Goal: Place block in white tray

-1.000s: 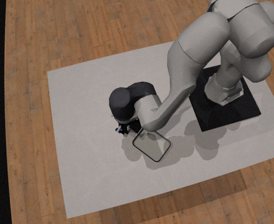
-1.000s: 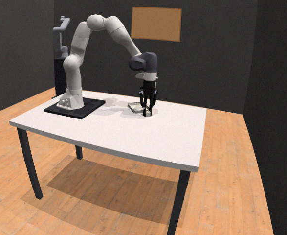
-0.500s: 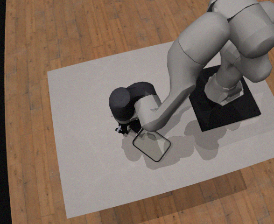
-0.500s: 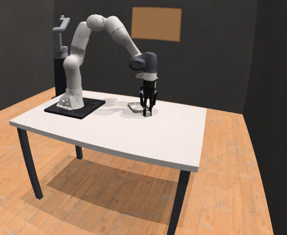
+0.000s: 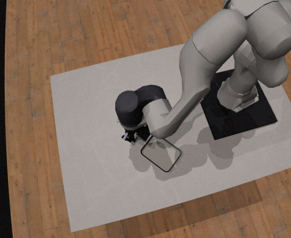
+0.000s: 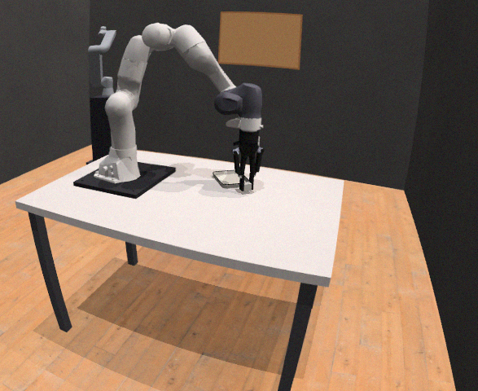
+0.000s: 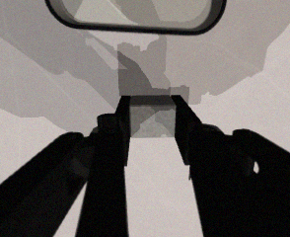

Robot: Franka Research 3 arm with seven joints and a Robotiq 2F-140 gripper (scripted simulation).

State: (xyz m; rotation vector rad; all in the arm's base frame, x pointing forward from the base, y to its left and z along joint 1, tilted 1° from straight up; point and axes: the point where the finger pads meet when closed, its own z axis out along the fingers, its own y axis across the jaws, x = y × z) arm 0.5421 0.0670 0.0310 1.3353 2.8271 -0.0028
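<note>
Right now the white tray is 11 cm to the left of my hand, 10 cm behind it and 4 cm below it. The rest, counted from my hand: grey block: 2 cm below.
</note>
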